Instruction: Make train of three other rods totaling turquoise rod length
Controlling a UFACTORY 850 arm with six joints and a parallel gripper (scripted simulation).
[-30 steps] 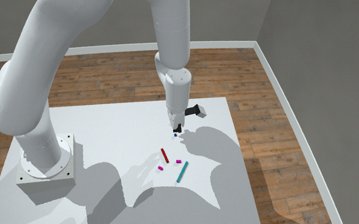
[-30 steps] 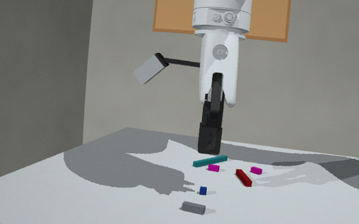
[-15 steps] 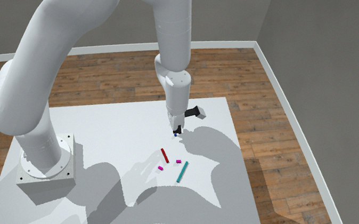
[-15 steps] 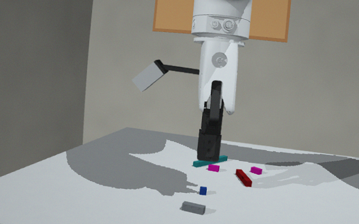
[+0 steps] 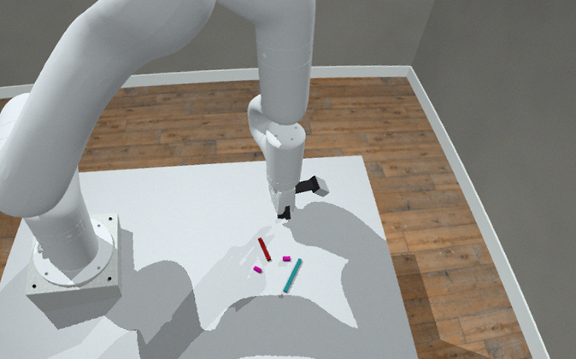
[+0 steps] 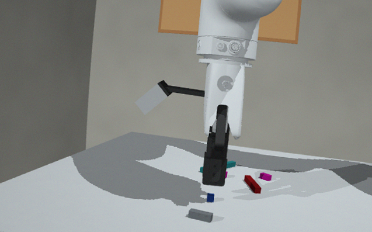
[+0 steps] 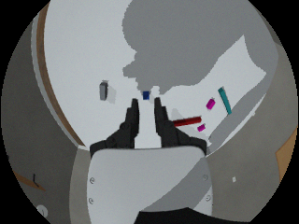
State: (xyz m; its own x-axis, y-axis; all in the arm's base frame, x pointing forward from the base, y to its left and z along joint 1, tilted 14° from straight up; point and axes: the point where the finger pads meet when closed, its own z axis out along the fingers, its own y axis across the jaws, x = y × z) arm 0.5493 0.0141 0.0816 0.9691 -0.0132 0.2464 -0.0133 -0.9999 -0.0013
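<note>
My gripper is now 50 mm above the blue rod. Also, from my hand: turquoise rod (180 mm to the right, 50 mm below, 20 mm behind); then grey rod (70 mm to the left, 50 mm below, 20 mm ahead); then red rod (90 mm to the right, 70 mm behind, 50 mm below).
</note>
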